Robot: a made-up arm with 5 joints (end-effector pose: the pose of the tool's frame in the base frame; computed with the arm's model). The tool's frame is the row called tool. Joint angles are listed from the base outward.
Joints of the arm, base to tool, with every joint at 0 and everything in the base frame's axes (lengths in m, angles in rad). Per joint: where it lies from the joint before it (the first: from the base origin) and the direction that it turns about. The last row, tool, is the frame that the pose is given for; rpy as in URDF.
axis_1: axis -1 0 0 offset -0.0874 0.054 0.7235
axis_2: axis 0 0 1 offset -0.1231 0.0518 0.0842
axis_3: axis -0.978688 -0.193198 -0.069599 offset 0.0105 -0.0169 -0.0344
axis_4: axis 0 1 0 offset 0.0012 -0.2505 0.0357
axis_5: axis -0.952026 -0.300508 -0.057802 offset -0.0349 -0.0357 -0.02
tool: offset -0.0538 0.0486 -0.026 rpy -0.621 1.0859 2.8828
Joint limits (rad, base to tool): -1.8..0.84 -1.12..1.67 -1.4..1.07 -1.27..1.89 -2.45..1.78
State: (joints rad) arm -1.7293 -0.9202 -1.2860 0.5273 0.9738
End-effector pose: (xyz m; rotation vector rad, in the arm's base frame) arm -0.3751 0.2451 0.8218 -0.3638 -1.7325 0.7408
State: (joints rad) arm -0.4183 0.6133 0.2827 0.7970 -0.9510
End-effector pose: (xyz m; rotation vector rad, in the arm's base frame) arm -0.1260 -0.1815 0.8593 -0.0272 -1.6104 2.4595
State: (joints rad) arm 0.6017 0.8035 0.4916 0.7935 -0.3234
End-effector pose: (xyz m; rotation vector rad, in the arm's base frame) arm -0.1397 0.0641 0.9869 0.2199 -0.3786 -2.4847
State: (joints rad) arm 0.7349 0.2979 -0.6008 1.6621 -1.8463
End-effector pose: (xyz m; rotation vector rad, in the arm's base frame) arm -0.0437 -0.1345 0.8548 0.5839 -0.1245 1.0556
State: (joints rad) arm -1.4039 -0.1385 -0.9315 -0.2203 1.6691
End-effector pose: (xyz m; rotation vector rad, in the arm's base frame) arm -0.2787 0.2680 0.5692 -1.3622 -0.7764 1.8789
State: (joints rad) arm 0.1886 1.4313 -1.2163 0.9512 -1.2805
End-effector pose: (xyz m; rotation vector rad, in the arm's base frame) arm 0.0178 0.0465 0.5781 2.1860 -0.5894 1.5984
